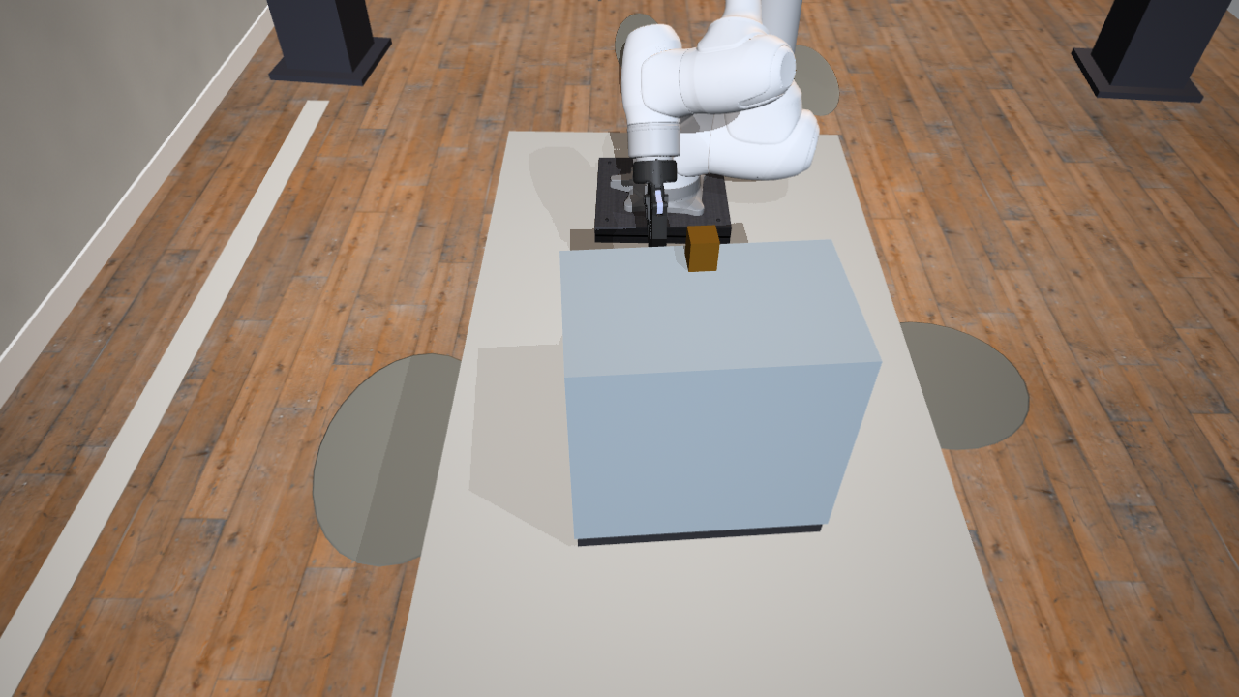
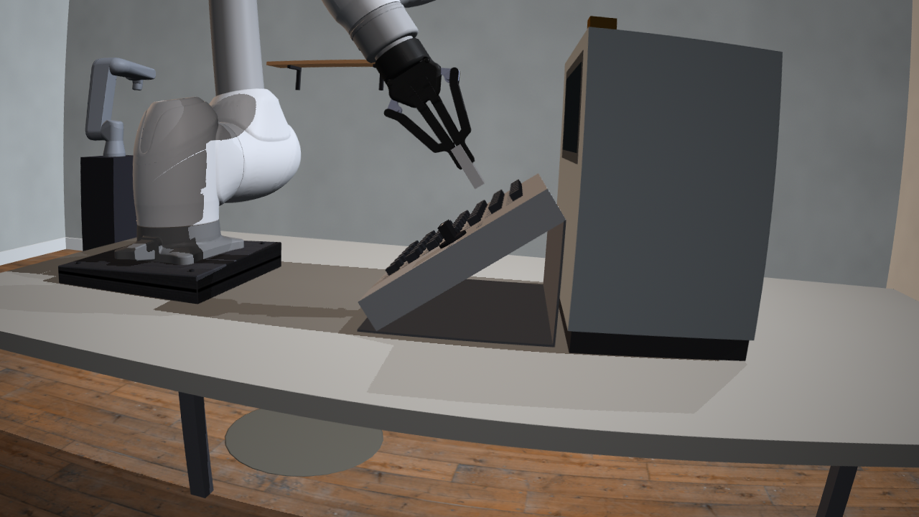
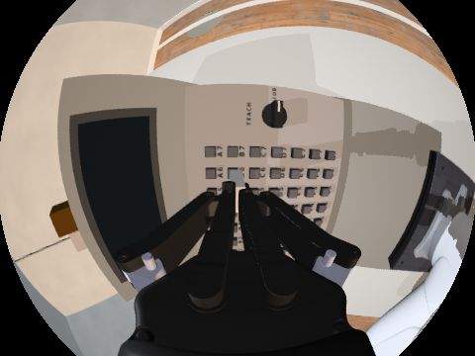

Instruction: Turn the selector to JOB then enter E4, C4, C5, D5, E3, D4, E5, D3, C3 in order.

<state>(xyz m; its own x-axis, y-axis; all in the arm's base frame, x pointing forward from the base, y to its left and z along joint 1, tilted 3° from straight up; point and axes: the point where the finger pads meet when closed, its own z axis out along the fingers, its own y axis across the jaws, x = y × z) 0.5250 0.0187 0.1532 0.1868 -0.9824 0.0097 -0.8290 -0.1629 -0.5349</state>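
Right now the key is 11 cm below my hand, 9 cm to the left of it and 6 cm behind it. The rest, counted from my hand: black selector knob: 10 cm to the right, 8 cm below; then sloped keypad panel: 13 cm below, 2 cm to the left, 1 cm ahead.
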